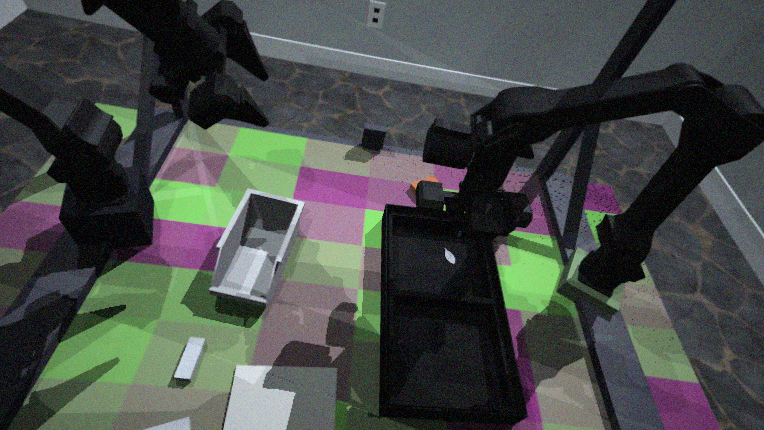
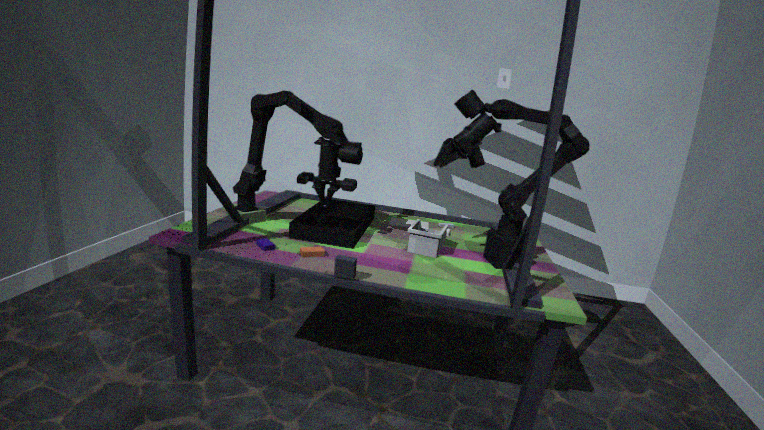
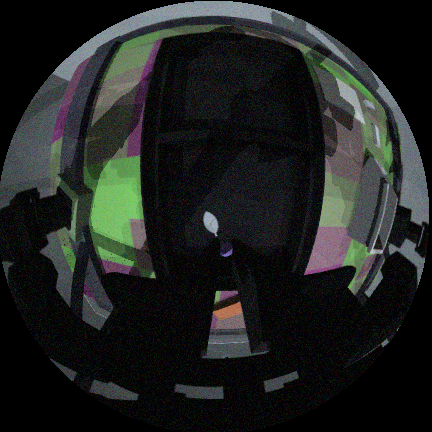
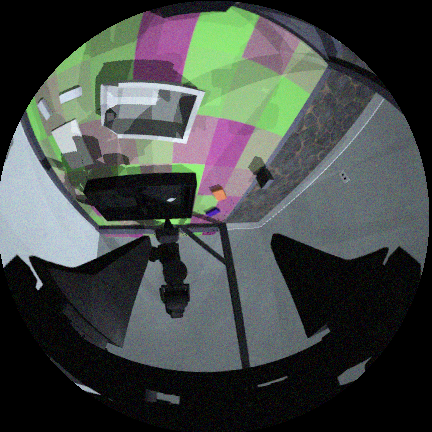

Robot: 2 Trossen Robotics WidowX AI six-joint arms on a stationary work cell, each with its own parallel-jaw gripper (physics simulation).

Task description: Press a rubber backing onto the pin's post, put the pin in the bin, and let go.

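Where they show: left gripper, fingertip midpoint: [image 1: 457,235] [image 2: 325,206] [image 3: 224,243] [image 4: 166,218]; right gripper, fingertip midpoint: [image 1: 266,101] [image 2: 436,166] [image 4: 211,241]; left arm's base at its link origin: [image 1: 596,277] [image 2: 246,208] [image 3: 62,207]; right arm's base at its link origin: [image 1: 102,190] [image 2: 509,235].
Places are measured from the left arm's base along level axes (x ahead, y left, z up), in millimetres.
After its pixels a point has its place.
My left gripper [image 2: 326,197] {x 262, y 129, z 54 mm} [image 3: 224,243] {x 262, y 129, z 54 mm} hangs just above the far compartment of the black two-part tray [image 1: 386,299] {x 310, y 291, z 12 mm} [image 2: 329,230] {x 348, y 71, z 8 mm} [image 3: 151,160] {x 156, y 148, z -11 mm} [image 4: 141,177] {x 334, y 252, z -21 mm}. It is shut on a small purple rubber backing [image 3: 226,252] {x 265, y 126, z 60 mm}. The white leaf-shaped pin [image 1: 449,256] {x 259, y 112, z -32 mm} [image 3: 210,221] {x 257, y 113, z -32 mm} [image 4: 171,199] {x 261, y 109, z -30 mm} sits right at the fingertips, its narrow end meeting the backing. The white open bin [image 1: 235,222] {x 591, y 332, z 37 mm} [image 2: 423,245] {x 578, y 250, z -7 mm} [image 3: 379,209] {x 500, y 300, z 29 mm} [image 4: 193,116] {x 582, y 247, z 38 mm} stands apart from the tray on the checkered table. My right gripper [image 1: 264,99] {x 584, y 247, z 241 mm} [image 2: 442,159] {x 584, y 247, z 241 mm} [image 4: 211,241] {x 584, y 247, z 241 mm} is open and empty, raised high above the table.
An orange block [image 1: 425,181] [image 2: 313,252] {x 397, y -35, z -25 mm} [image 4: 219,194] {x 384, y -22, z -22 mm} and a purple block [image 2: 266,244] {x 277, y -109, z -24 mm} [image 4: 212,211] {x 271, y -90, z -24 mm} lie beside the tray's end. A dark cube [image 1: 373,137] {x 545, y -57, z -1 mm} [image 2: 345,266] {x 558, y -77, z 0 mm} stands at the table edge. A white plate [image 1: 258,401] {x 387, y 514, z -33 mm} and a small white bar [image 1: 190,358] {x 505, y 522, z -27 mm} lie beyond the bin.
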